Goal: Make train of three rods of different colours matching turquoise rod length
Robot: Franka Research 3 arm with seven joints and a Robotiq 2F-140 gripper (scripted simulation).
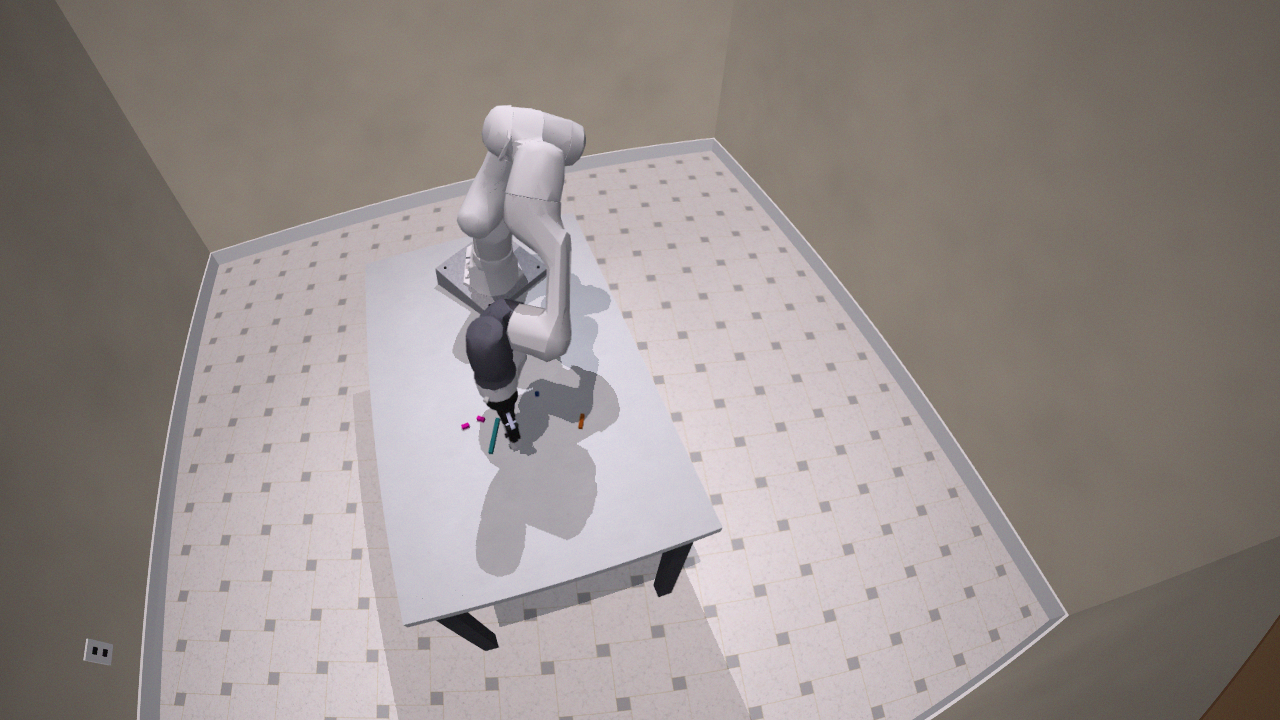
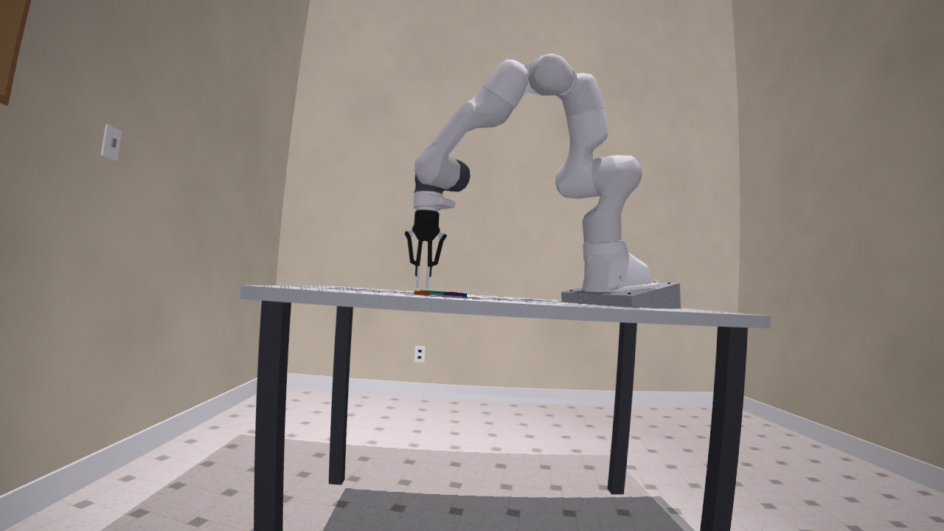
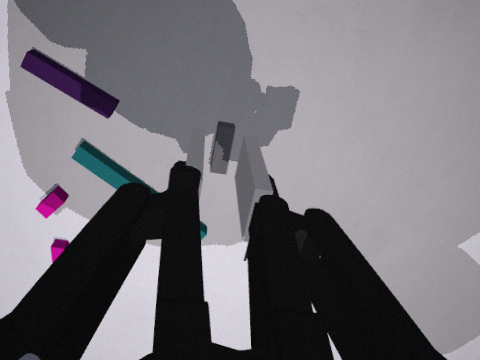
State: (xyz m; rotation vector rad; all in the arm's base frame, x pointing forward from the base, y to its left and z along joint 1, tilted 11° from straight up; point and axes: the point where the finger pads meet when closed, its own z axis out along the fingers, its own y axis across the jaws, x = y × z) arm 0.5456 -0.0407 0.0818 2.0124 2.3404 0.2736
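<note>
Now: hand 50 mm above the grey rod. From my hand the other things lie so: turquoise rod: 40 mm behind, 50 mm to the right, 50 mm below; then purple rod: 100 mm behind, 10 mm to the left, 50 mm below; then blue rod: 130 mm behind, 80 mm to the left, 50 mm below.
</note>
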